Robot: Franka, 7 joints.
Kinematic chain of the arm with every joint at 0, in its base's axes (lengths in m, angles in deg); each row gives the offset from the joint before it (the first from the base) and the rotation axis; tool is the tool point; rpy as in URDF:
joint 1: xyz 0 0 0.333 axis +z
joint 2: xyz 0 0 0 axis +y
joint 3: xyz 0 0 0.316 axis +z
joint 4: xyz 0.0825 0 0 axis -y
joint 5: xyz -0.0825 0 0.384 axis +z
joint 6: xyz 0 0 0 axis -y
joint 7: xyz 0.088 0 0 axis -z
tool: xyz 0 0 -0.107 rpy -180 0 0
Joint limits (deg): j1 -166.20..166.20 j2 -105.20..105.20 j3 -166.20..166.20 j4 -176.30..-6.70 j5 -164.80..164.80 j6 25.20..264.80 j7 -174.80..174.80
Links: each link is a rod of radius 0.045 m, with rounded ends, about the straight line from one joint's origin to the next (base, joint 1, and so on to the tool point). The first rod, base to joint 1, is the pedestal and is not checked.
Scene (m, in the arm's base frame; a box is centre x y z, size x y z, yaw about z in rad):
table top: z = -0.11
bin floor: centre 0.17 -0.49 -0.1 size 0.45 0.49 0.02 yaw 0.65
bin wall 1: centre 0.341 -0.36 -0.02 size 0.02 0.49 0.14 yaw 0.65
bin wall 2: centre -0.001 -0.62 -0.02 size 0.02 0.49 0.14 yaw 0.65
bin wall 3: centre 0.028 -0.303 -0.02 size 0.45 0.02 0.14 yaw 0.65
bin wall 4: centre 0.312 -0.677 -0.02 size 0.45 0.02 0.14 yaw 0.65
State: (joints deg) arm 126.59 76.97 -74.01 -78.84 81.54 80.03 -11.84
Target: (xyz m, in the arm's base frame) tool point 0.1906 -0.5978 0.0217
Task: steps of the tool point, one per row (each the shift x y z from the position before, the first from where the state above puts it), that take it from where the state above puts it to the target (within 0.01 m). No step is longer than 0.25 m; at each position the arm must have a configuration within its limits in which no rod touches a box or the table.
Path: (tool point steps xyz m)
1: 0.1994 -0.0572 -0.0152
2: 0.1719 -0.1138 -0.0119
3: 0.1286 -0.1588 -0.0087
4: 0.0741 -0.1883 -0.0053
5: 0.0141 -0.1998 -0.0020
6: -0.0460 -0.1924 0.0012
7: -0.1002 -0.1675 0.0042
8: -0.1434 -0.1281 0.0073
9: -0.1723 -0.0783 0.0101
10: 0.0000 0.0000 -0.1467

